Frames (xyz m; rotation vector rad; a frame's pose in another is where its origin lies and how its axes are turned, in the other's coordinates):
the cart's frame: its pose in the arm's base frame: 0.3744 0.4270 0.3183 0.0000 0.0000 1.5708
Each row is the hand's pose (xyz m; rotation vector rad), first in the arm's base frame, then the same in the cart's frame.
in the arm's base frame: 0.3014 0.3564 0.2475 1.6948 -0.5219 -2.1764
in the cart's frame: -0.0706 0.0730 -0.0708 -0.7292 1.3781 1.6474
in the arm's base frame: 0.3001 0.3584 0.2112 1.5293 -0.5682 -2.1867
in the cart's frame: -0.0686 0.0743 -0.1071 -0.6140 1.3400 1.7625
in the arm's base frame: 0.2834 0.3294 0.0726 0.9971 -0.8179 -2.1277
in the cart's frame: -0.0976 0.0910 -0.2457 -0.1252 1.2680 2.0757
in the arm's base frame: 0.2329 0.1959 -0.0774 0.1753 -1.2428 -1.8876
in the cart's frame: -0.2311 0.1415 -0.3957 0.8282 1.1002 2.2869
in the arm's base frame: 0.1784 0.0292 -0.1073 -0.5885 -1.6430 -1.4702
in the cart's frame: -0.3978 0.1960 -0.4256 1.8373 0.8682 2.0718
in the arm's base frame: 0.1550 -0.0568 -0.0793 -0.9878 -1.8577 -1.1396
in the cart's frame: -0.4838 0.2194 -0.3976 2.3764 0.7265 1.7369
